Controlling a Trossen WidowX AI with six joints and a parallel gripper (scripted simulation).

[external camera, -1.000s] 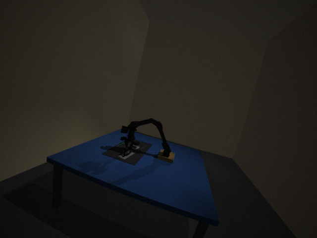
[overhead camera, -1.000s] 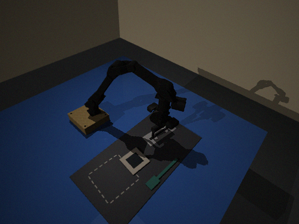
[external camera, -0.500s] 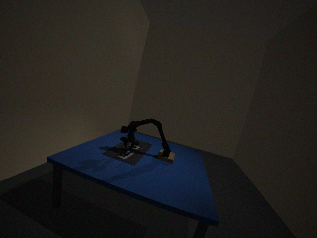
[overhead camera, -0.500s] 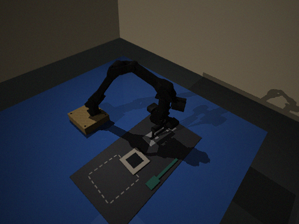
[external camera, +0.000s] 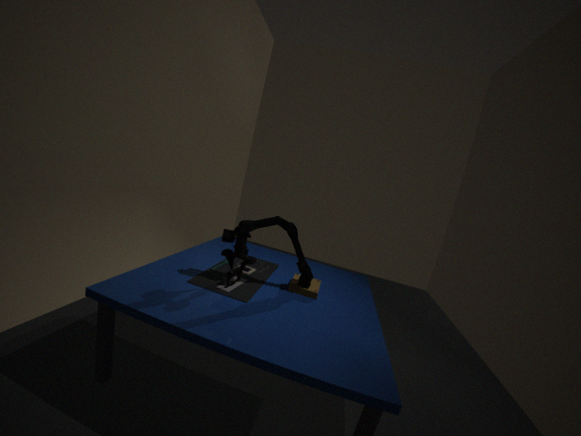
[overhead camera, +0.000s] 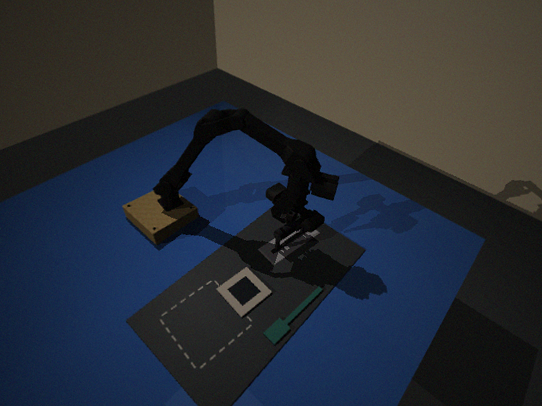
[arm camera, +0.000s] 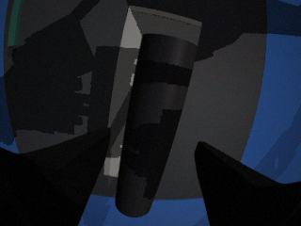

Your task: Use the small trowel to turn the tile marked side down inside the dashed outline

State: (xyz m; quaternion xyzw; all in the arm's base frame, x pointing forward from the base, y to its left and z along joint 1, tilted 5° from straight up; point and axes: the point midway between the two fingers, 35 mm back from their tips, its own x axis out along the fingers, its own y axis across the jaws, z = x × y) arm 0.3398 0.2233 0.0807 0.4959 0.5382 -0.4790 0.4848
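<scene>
The trowel lies 2 cm to the right of my gripper tip and 4 cm below it. Round my gripper tip: green long-handled tool 20 cm ahead, 17 cm to the right, 7 cm below; then square tile 6 cm ahead, 22 cm to the right, 7 cm below; then dark mat 6 cm ahead, 17 cm to the right, 10 cm below.
</scene>
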